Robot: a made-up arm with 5 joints. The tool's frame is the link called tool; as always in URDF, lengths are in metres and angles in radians. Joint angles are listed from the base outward.
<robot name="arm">
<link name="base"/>
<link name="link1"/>
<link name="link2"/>
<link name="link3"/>
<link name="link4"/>
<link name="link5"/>
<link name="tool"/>
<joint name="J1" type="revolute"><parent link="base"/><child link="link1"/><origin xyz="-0.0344 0.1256 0.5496" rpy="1.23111 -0.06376 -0.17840"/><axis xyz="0 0 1"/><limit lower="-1.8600" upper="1.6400"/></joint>
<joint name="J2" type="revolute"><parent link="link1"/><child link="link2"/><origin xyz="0.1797 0.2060 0.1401" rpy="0.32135 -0.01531 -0.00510"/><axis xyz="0 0 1"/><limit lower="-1.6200" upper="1.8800"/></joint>
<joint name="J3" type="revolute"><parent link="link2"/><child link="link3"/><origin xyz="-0.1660 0.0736 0.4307" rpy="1.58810 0.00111 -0.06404"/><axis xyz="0 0 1"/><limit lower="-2.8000" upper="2.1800"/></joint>
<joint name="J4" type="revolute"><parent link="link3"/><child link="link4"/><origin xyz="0.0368 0.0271 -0.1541" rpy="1.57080 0.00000 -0.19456"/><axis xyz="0 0 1"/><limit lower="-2.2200" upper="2.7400"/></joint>
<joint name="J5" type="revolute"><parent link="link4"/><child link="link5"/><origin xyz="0.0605 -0.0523 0.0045" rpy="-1.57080 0.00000 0.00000"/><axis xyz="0 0 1"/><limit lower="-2.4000" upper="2.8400"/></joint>
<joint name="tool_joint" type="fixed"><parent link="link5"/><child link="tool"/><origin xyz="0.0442 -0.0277 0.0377" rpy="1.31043 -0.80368 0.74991"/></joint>
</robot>
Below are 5 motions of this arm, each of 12 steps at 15 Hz.
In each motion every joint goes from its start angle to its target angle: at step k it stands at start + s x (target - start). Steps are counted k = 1, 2, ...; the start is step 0. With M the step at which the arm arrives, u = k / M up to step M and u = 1 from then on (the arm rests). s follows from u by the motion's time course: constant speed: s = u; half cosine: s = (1 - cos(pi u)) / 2; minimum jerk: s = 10 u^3 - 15 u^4 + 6 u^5.
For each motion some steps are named. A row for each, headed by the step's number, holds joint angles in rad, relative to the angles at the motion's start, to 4 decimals.
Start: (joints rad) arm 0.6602 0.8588 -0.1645 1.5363 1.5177
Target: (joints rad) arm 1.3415 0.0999 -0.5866 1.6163 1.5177
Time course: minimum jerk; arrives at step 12
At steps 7, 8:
7: 0.4451 -0.4959 -0.2758 0.0523 0.0000
8: 0.5383 -0.5996 -0.3335 0.0632 0.0000

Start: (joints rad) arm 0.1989 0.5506 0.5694 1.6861 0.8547
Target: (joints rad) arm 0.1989 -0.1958 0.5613 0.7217 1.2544
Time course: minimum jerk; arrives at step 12
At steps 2, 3, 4, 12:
2: 0.0000 -0.0265 -0.0003 -0.0342 0.0142
3: 0.0000 -0.0773 -0.0008 -0.0998 0.0414
4: 0.0000 -0.1567 -0.0017 -0.2024 0.0839
12: 0.0000 -0.7464 -0.0081 -0.9644 0.3997

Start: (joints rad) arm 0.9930 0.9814 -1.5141 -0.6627 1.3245
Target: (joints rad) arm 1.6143 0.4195 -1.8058 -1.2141 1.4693
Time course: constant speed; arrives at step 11
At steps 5, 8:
5: 0.2824 -0.2554 -0.1326 -0.2506 0.0658
8: 0.4519 -0.4087 -0.2121 -0.4010 0.1053

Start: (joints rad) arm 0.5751 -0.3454 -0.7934 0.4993 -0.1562
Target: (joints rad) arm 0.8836 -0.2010 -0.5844 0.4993 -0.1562
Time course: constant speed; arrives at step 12
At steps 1, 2, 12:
1: 0.0257 0.0120 0.0174 0.0000 0.0000
2: 0.0514 0.0241 0.0348 0.0000 0.0000
12: 0.3085 0.1444 0.2090 0.0000 0.0000

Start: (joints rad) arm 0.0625 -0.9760 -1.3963 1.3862 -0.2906
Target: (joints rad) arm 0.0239 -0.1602 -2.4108 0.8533 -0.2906
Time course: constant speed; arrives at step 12
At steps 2, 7, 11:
2: -0.0064 0.1360 -0.1691 -0.0888 0.0000
7: -0.0225 0.4759 -0.5918 -0.3109 0.0000
11: -0.0354 0.7478 -0.9300 -0.4885 0.0000

